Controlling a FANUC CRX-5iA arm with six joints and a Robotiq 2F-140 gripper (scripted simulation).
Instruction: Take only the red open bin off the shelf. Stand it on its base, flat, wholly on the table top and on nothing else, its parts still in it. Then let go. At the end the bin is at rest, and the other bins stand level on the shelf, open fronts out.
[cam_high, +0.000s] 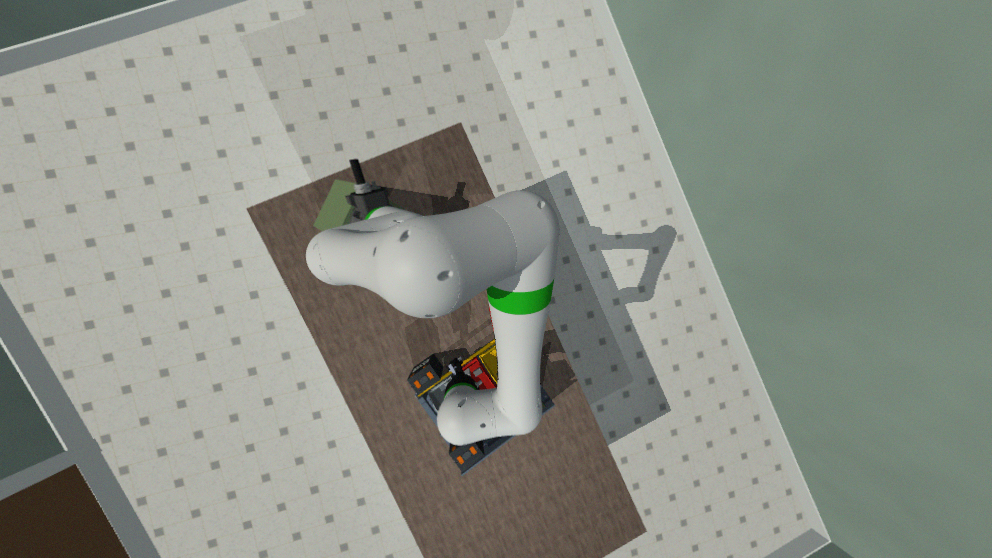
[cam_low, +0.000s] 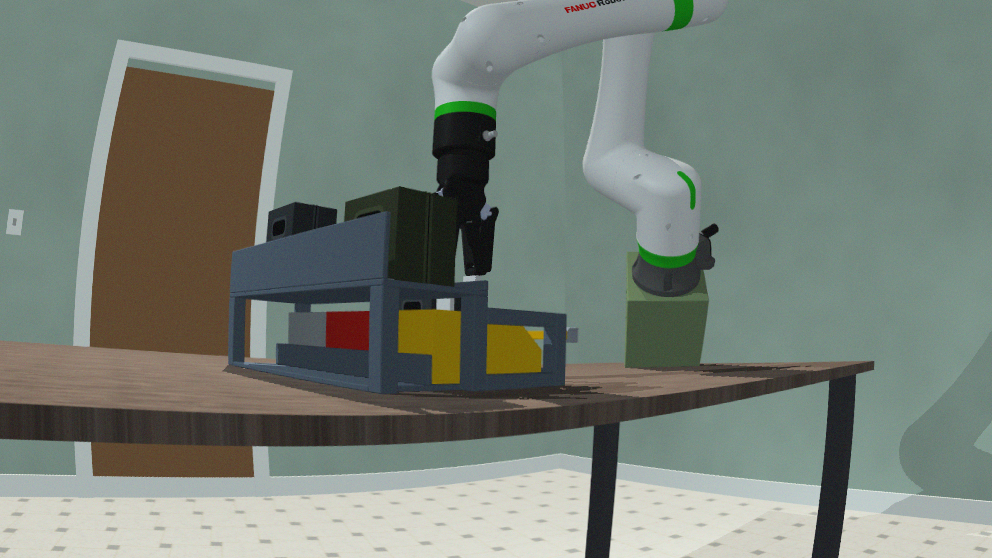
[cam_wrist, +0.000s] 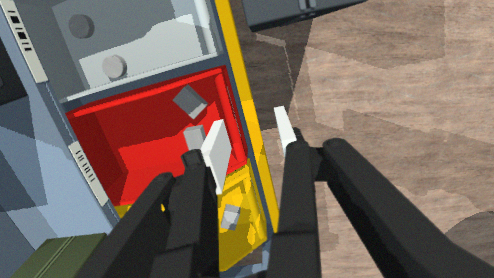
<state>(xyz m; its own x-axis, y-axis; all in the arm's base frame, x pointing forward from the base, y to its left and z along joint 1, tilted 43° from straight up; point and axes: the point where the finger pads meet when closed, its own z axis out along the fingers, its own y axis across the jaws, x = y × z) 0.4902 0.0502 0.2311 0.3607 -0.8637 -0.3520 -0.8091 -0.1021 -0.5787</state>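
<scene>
The thin yellow bar lies 50 mm below my hand. Round my hand: red open bin (90 mm ahead, 70 mm below, 40 mm to the left); grey bin (140 mm ahead, 70 mm below, 60 mm to the right); yellow bin (140 mm to the left, 70 mm below, 50 mm ahead).
</scene>
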